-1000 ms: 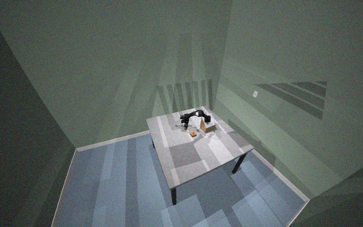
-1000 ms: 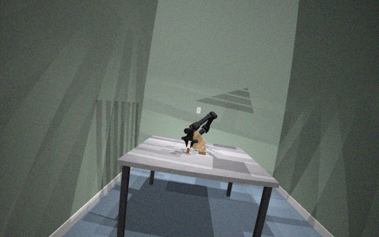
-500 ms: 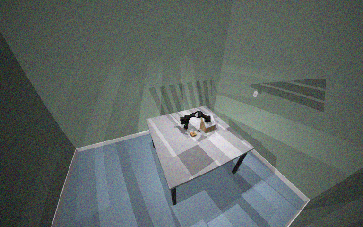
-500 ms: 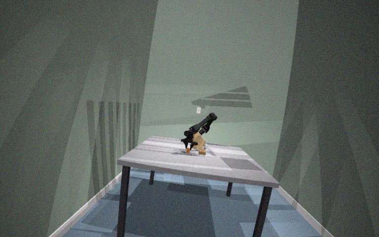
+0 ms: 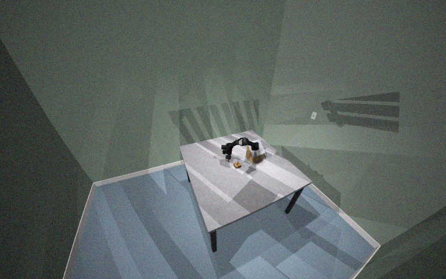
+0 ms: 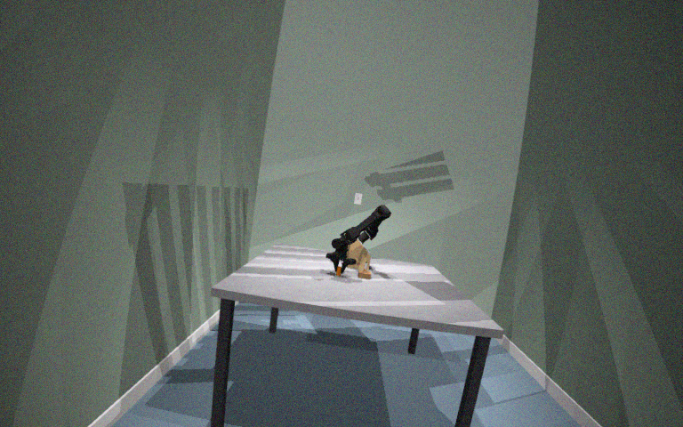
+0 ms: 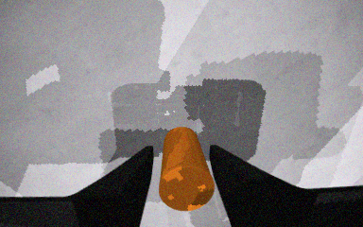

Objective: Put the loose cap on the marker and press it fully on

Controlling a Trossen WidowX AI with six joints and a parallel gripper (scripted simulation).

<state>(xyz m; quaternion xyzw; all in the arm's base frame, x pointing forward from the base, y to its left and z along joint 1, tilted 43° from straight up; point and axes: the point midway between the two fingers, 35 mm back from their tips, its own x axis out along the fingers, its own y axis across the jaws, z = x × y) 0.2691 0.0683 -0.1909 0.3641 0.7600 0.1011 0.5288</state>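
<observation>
Right now the holder block is 150 mm to the left of my gripper tip and 60 mm behind it. Also, from my gripper tip: orange cap (10 mm above).
</observation>
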